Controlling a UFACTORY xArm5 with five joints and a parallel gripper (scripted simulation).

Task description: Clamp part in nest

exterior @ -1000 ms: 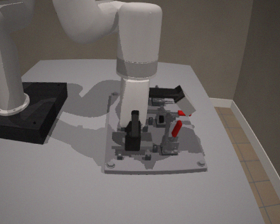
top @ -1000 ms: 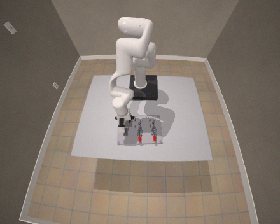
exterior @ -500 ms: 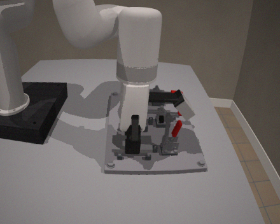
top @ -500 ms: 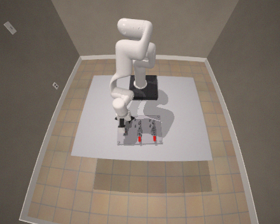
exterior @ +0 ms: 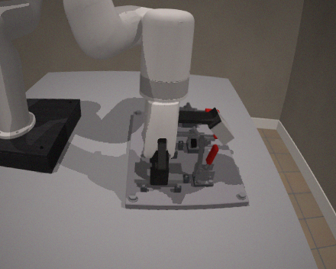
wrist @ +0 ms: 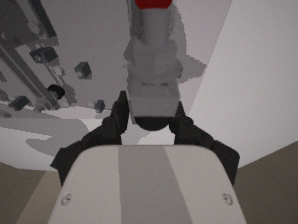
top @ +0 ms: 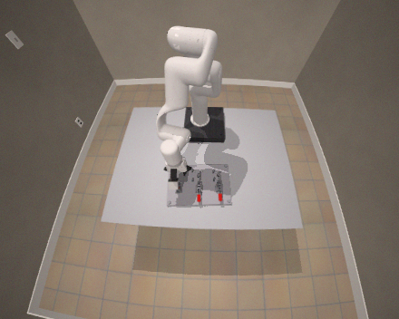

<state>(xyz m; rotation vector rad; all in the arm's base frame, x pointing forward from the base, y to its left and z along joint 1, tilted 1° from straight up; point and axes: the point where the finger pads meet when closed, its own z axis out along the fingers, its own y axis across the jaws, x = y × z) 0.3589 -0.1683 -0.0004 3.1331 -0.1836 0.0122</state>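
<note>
Right now my hand is 2 cm above the grey block part. Also, from my hand: grey fixture plate: 10 cm to the left, 7 cm ahead, 4 cm below.
</note>
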